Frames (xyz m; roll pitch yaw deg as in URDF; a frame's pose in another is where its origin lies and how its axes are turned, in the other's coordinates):
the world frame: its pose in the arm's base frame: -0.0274 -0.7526 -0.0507 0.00 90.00 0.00
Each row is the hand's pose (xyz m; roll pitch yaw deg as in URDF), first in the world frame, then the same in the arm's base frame.
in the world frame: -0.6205 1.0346 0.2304 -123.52 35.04 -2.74
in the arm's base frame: 0.2030 0.2820 0.5698 61.24 54.87 -176.10
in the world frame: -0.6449 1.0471 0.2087 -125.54 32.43 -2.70
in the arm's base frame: 0.1813 0.2945 0.5942 59.49 57.47 -175.76
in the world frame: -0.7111 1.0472 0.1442 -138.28 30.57 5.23
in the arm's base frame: 0.1168 0.2946 0.6604 31.52 59.03 171.23
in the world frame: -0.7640 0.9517 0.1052 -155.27 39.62 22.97
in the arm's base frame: 0.0778 0.1991 0.7133 -8.88 45.17 154.76
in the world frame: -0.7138 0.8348 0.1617 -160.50 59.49 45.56
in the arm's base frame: 0.1343 0.0822 0.6631 -30.31 20.82 157.18
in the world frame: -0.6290 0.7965 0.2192 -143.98 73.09 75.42
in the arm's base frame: 0.1918 0.0439 0.5783 -40.01 4.20 163.60
